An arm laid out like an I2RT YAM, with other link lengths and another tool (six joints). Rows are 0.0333 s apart.
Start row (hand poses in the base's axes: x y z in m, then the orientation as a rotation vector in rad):
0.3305, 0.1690, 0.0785, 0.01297, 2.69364, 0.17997
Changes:
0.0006, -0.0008, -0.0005, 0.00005, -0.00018, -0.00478
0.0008, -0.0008, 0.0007, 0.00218, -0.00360, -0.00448
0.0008, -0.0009, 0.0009, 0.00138, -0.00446, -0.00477
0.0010, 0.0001, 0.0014, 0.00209, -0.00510, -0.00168
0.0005, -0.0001, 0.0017, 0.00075, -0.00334, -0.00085
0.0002, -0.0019, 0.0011, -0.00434, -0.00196, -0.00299
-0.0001, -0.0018, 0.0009, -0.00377, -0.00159, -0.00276
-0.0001, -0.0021, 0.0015, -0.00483, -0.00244, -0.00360
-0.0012, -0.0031, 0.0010, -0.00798, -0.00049, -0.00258
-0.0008, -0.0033, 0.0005, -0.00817, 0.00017, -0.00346
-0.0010, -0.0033, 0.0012, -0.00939, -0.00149, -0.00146
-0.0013, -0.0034, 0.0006, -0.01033, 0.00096, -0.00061
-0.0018, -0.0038, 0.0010, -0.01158, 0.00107, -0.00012
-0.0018, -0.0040, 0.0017, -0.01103, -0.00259, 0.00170
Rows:
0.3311, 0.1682, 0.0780, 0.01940, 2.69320, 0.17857
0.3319, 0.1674, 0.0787, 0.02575, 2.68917, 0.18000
0.3327, 0.1665, 0.0796, 0.03214, 2.68432, 0.18023
0.3337, 0.1666, 0.0810, 0.03453, 2.67896, 0.18236
0.3342, 0.1665, 0.0827, 0.03557, 2.67551, 0.18300
0.3344, 0.1646, 0.0838, 0.03801, 2.67371, 0.17619
0.3343, 0.1628, 0.0847, 0.04035, 2.67224, 0.17023
0.3342, 0.1607, 0.0862, 0.04340, 2.66993, 0.16257
0.3330, 0.1576, 0.0872, 0.04426, 2.66982, 0.15108
0.3322, 0.1543, 0.0877, 0.04629, 2.67028, 0.13906
0.3312, 0.1510, 0.0889, 0.04513, 2.66922, 0.12604
0.3299, 0.1476, 0.0895, 0.04271, 2.67065, 0.11206
0.3281, 0.1438, 0.0905, 0.03925, 2.67220, 0.09656
0.3263, 0.1398, 0.0922, 0.03332, 2.67007, 0.08236

